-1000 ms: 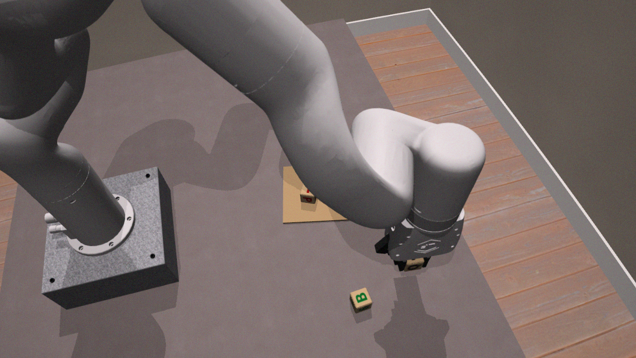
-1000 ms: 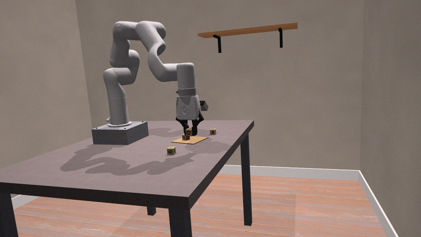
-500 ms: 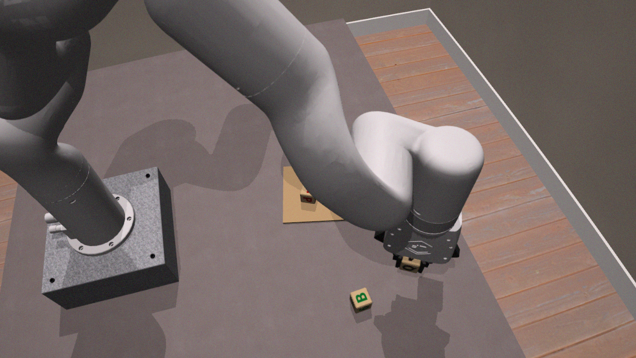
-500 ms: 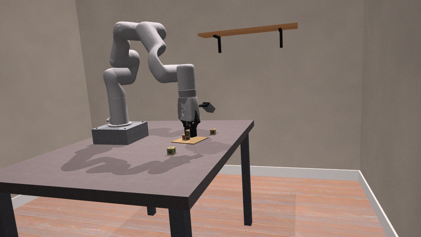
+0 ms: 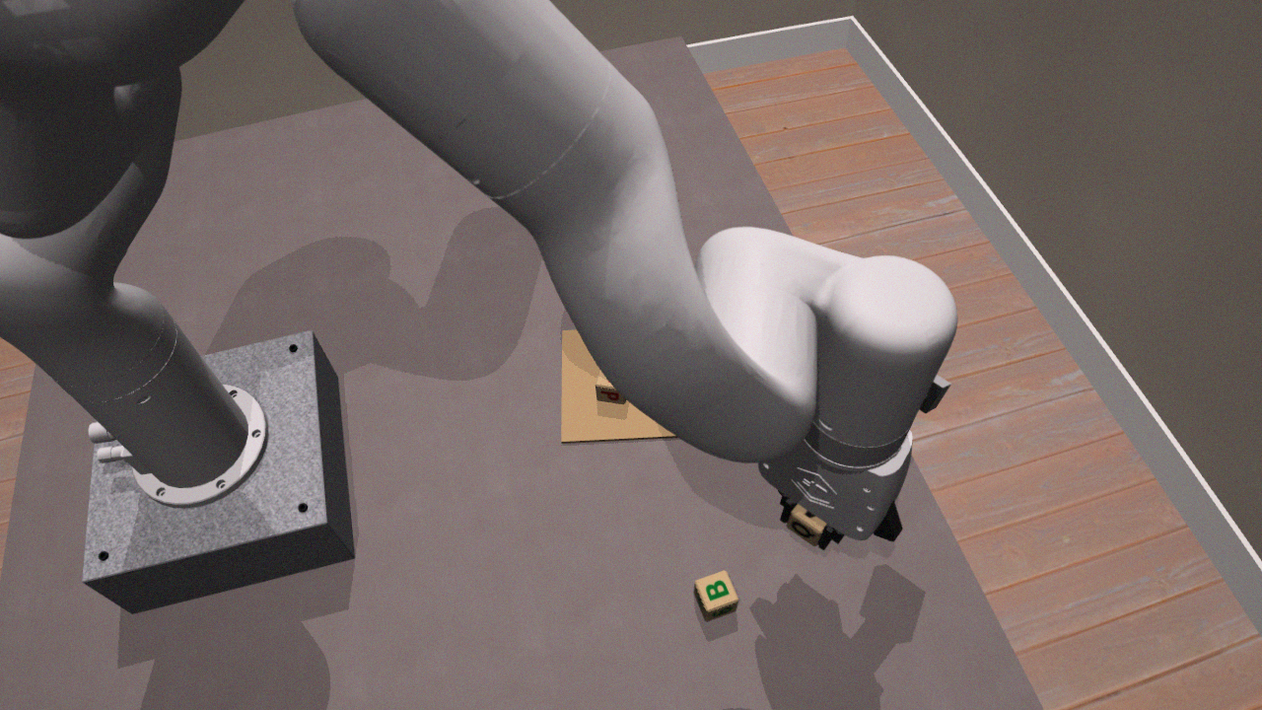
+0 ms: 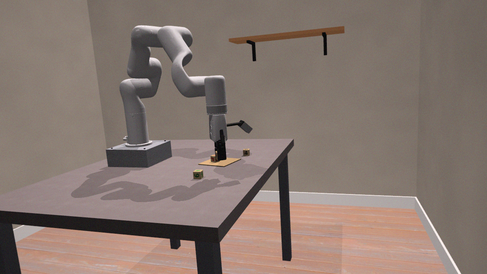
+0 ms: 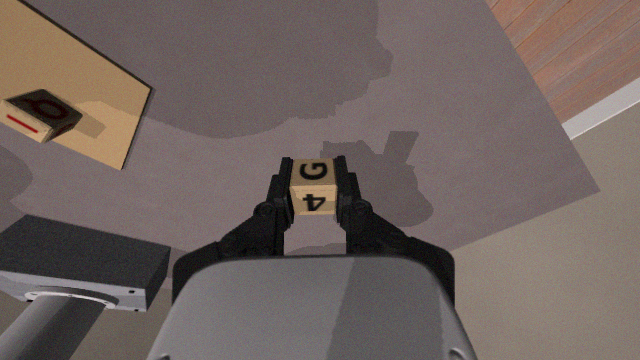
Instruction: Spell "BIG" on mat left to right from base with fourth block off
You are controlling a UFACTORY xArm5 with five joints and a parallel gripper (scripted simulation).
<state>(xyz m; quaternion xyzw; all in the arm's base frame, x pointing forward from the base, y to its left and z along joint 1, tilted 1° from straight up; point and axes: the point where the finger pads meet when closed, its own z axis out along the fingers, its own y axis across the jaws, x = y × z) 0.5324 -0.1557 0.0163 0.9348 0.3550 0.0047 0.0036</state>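
The B block is 9 cm behind my hand, 8 cm below it and 3 cm to the right of it. From my hand the other things lie so: tan mat (22 cm to the left, 13 cm behind, 9 cm below); G block (1 cm below).
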